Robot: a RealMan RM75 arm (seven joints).
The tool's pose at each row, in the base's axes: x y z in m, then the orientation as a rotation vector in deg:
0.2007 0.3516 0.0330 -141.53 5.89 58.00
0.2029 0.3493 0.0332 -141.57 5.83 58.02
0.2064 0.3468 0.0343 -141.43 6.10 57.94
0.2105 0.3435 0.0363 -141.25 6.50 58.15
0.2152 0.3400 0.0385 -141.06 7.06 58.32
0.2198 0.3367 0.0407 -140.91 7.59 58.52
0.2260 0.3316 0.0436 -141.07 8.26 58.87
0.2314 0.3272 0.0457 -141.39 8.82 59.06
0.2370 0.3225 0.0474 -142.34 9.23 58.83
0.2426 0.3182 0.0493 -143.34 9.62 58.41
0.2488 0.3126 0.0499 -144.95 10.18 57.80
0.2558 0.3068 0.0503 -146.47 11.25 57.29
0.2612 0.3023 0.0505 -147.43 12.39 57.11
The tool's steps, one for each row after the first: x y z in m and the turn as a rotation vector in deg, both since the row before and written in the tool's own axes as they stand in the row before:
0.0012 0.0014 -0.0026 -0.06 -0.01 -0.02
0.0015 0.0010 -0.0041 0.21 0.06 0.12
0.0013 0.0012 -0.0054 0.19 -0.12 0.28
0.0015 0.0011 -0.0060 0.24 -0.07 0.37
0.0015 0.0009 -0.0058 0.19 -0.08 0.37
0.0020 0.0018 -0.0081 -0.10 -0.06 0.59
0.0020 0.0017 -0.0068 -0.21 0.08 0.51
0.0025 0.0020 -0.0068 -0.66 0.51 0.45
0.0024 0.0017 -0.0067 -0.65 0.64 0.40
0.0038 0.0032 -0.0068 -1.09 0.97 0.61
0.0046 0.0033 -0.0071 -0.95 0.95 0.96
0.0038 0.0026 -0.0053 -0.57 0.57 0.95

